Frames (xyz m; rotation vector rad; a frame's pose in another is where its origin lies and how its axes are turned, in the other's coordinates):
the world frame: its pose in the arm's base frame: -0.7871 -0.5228 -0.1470 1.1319 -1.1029 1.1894
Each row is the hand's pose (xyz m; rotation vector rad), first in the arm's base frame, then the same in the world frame.
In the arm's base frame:
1: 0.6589 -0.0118 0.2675 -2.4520 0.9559 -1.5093
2: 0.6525 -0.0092 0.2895 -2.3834 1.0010 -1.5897
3: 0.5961 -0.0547 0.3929 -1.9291 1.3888 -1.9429
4: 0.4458 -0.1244 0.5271 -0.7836 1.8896 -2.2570
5: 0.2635 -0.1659 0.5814 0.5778 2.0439 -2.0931
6: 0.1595 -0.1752 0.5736 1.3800 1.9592 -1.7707
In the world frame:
1: 0.5543 -1.3993 -0.5084 1.1847 -0.7990 0.1627
2: 0.5761 -1.3916 -0.5083 1.1633 -0.7610 0.2315
3: 0.6704 -1.3311 -0.4501 0.9187 -0.5948 0.6182
4: 0.7869 -1.1761 -0.3615 0.4305 -0.3008 1.3235
5: 0.8252 -0.9927 -0.3086 -0.2034 0.0452 2.0050
6: 0.8101 -0.8898 -0.2969 -0.6992 0.3055 2.3309

